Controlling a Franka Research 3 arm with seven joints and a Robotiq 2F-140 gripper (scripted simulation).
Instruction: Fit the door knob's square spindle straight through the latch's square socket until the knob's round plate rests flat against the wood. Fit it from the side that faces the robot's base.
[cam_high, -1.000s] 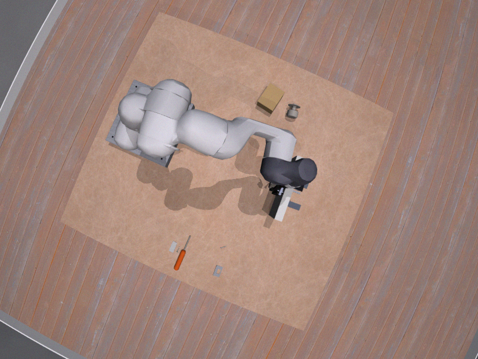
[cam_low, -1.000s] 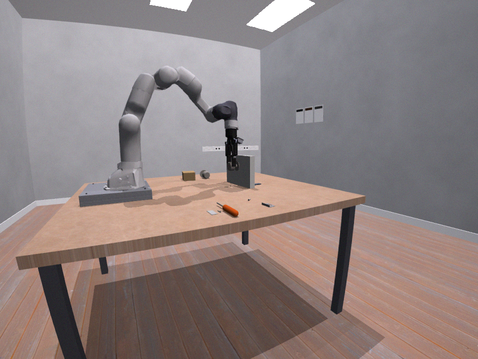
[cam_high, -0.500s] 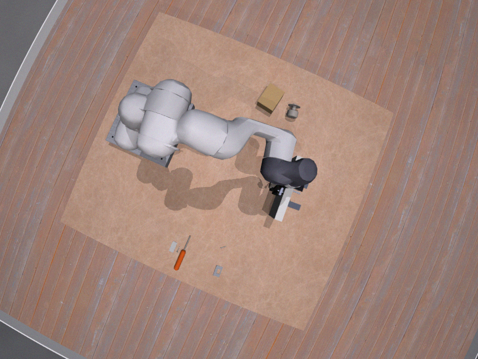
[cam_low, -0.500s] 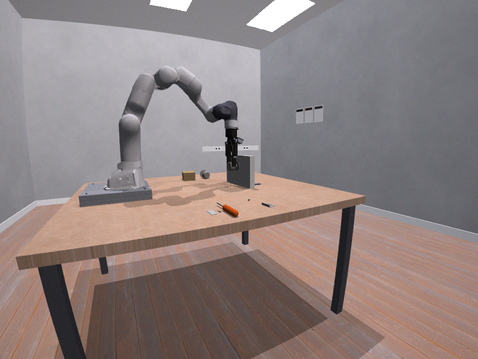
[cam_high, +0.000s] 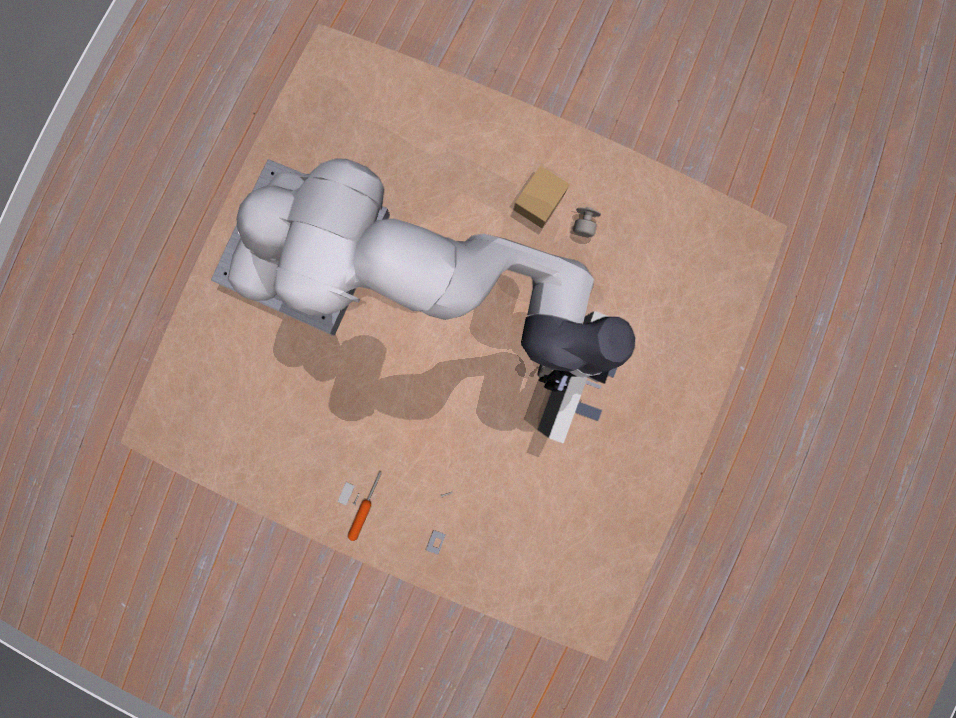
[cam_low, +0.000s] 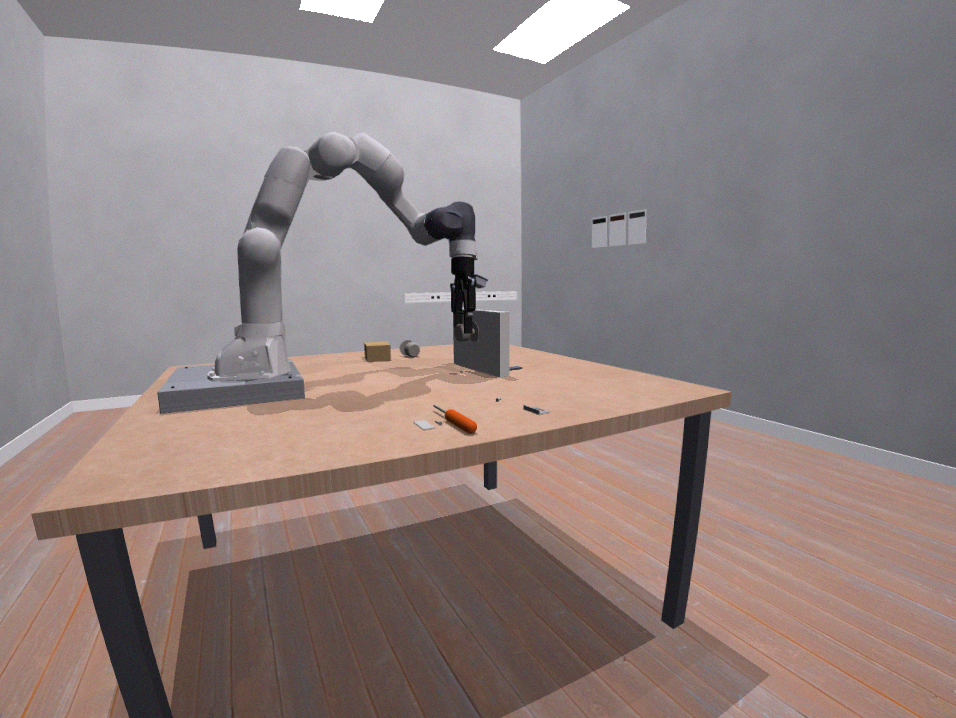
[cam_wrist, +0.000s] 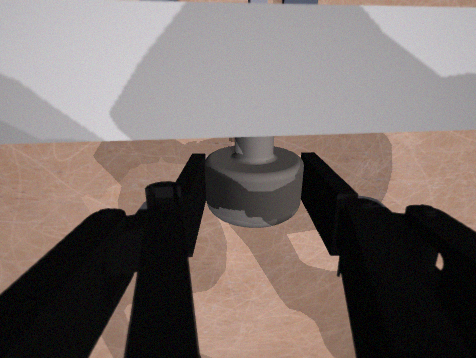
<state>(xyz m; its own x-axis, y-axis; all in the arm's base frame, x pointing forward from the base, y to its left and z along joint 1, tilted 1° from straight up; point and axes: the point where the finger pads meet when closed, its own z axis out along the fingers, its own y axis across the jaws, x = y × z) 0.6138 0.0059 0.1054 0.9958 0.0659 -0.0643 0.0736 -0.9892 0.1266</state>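
Now: hand 6 cm short of the wood slab and 4 cm above it.
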